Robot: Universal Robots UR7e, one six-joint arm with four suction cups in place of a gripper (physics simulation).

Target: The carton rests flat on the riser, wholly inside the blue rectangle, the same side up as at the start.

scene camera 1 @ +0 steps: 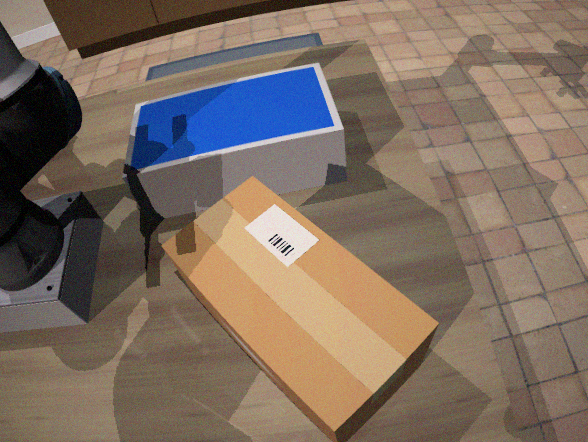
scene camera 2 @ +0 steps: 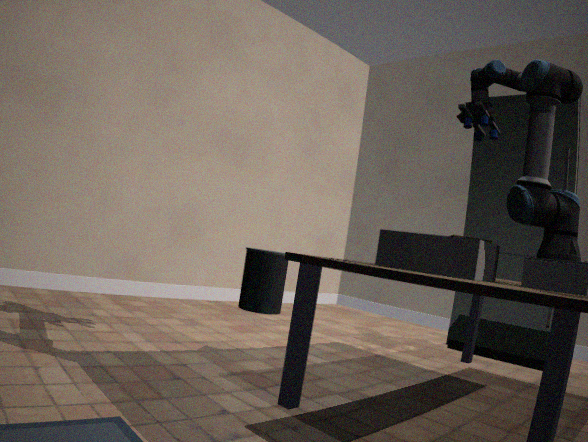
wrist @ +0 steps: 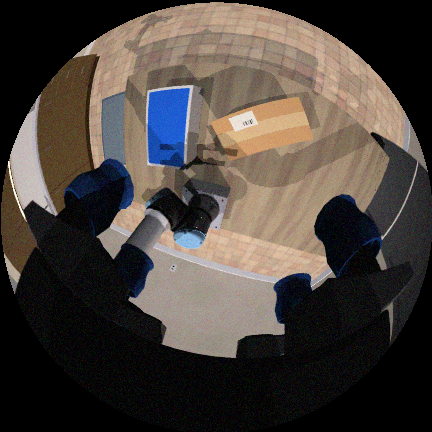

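Where they show: hand, tool point: [scene camera 2: 481, 132] [wrist: 217, 248]; arm's base, link origin: [scene camera 1: 26, 251] [scene camera 2: 558, 262] [wrist: 203, 206].
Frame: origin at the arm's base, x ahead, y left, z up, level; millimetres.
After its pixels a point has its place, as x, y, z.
The carton [scene camera 1: 310, 305] @(436, -230, 55) [wrist: 275, 127] @(423, -234, 55) is orange-brown with a lighter tape band and a white barcode label on its upper face. It lies on the table, turned at an angle beside the riser and off it. The riser [scene camera 1: 285, 165] @(454, 60, -27) [scene camera 2: 425, 252] @(382, 264, -31) [wrist: 196, 112] @(434, 61, -46) is a grey-white block. The blue rectangle [scene camera 1: 250, 110] @(420, 154, 26) [wrist: 169, 125] @(386, 142, 26) covers most of its top, with arm shadows over part of it. My gripper [scene camera 2: 480, 127] @(379, -155, 492) [wrist: 218, 249] @(379, -155, 492) is open, its four blue cups high above the table and apart from the carton. The carton cannot be made out in scene camera 2.
The arm's base [scene camera 1: 80, 270] @(83, -29, -49) [wrist: 225, 189] @(78, -86, -66) stands on the table [scene camera 1: 190, 395] @(245, -254, -94) [wrist: 270, 210] @(-6, -335, -94), near the riser and carton. A blue-grey panel [scene camera 1: 235, 55] [wrist: 114, 127] lies beyond the riser. A dark bin [scene camera 2: 262, 282] and a brown cabinet [scene camera 1: 110, 20] [wrist: 65, 115] stand around the table.
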